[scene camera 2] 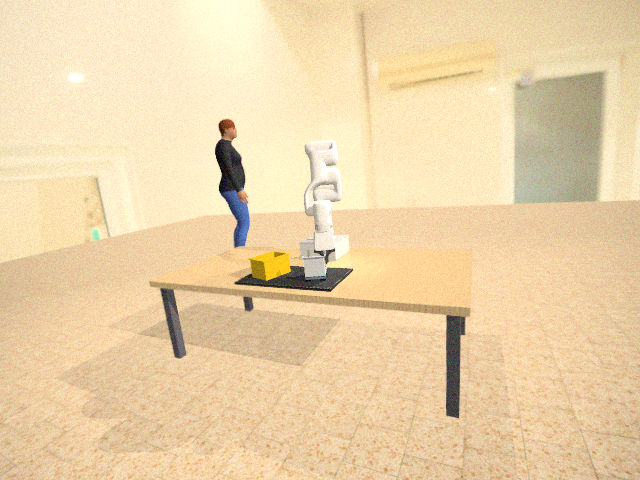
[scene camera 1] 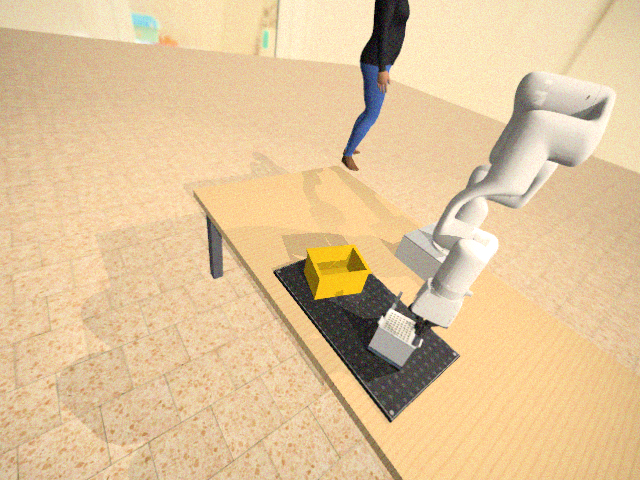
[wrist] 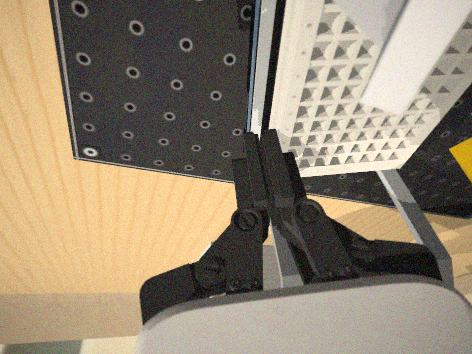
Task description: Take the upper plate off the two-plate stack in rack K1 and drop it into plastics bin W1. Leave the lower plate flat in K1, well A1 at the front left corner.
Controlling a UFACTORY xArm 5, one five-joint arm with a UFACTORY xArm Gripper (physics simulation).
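Places are measured from the arm's base along level axes (x ahead, y left, z up), in centimetres.
Pixels of known places: gripper, fingertip midpoint: (scene camera 2: 325, 263) (scene camera 1: 417, 331) (wrist: 258, 149).
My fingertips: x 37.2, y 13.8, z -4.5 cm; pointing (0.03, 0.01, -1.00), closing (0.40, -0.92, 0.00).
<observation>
Behind a point stands the place of what it marks.
Rack K1 (scene camera 1: 391, 347) {x 48.8, y 12.8, z -2.7 cm} (scene camera 2: 314, 269) {x 48.9, y 12.6, z -3.8 cm} is a light grey box-shaped holder with upright guides. A white plate with a grid of square wells (scene camera 1: 399, 325) {x 40.4, y 9.6, z -4.2 cm} (wrist: 345, 120) {x 40.2, y 10.6, z -4.2 cm} sits at its top. The lower plate cannot be made out separately, and I cannot tell which corner is A1. My black gripper (wrist: 258, 149) {x 37.1, y 13.8, z -4.5 cm} is shut and empty. Its fingertips are at the side of the plate facing away from the yellow bin, close beside the plate's edge in the wrist view; contact cannot be told. Plastics bin W1 is the yellow open box (scene camera 1: 338, 283) {x 45.6, y -10.2, z -3.2 cm} (scene camera 2: 269, 266) {x 49.0, y -11.6, z -2.8 cm} (wrist: 465, 156) {x 37.3, y -7.0, z -8.0 cm}.
The rack and bin stand on a black perforated board (scene camera 1: 356, 330) {x 48.3, y 2.3, z -9.3 cm} (scene camera 2: 294, 282) {x 52.3, y 3.1, z -9.3 cm} (wrist: 110, 90) {x 35.3, y 21.9, z -9.4 cm} on the wooden table (scene camera 1: 516, 392) {x 23.5, y 39.6, z -10.7 cm} (scene camera 2: 403, 281) {x 41.7, y 52.2, z -10.6 cm}. A grey guide post (wrist: 407, 210) {x 37.3, y 5.2, z -1.4 cm} rises beside the plate. The robot's base (scene camera 1: 421, 253) {x 10.2, y -4.3, z -1.8 cm} is behind the board. A person (scene camera 1: 372, 87) (scene camera 2: 231, 170) stands beyond the table.
</observation>
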